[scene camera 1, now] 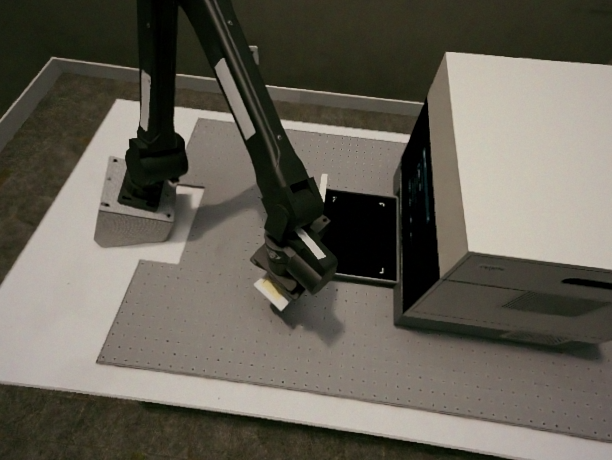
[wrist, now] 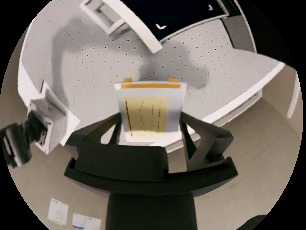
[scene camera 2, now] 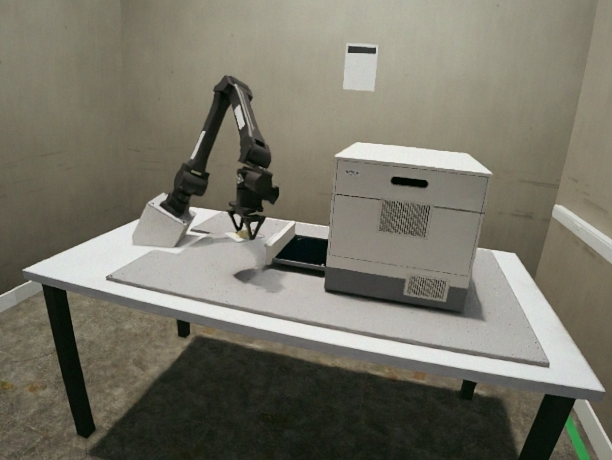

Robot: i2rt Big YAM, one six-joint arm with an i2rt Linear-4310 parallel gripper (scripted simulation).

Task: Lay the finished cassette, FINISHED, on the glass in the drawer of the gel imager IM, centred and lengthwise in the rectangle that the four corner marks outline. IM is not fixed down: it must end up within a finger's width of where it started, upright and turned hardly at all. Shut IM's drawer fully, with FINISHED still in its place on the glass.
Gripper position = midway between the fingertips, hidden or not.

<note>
In view: the gripper (scene camera 1: 284, 281), a gel imager (scene camera 1: 497, 237) and a cassette (wrist: 150, 110).
The gripper is seen too in the wrist view (wrist: 150, 115) and in scene camera 2 (scene camera 2: 245, 235).
</note>
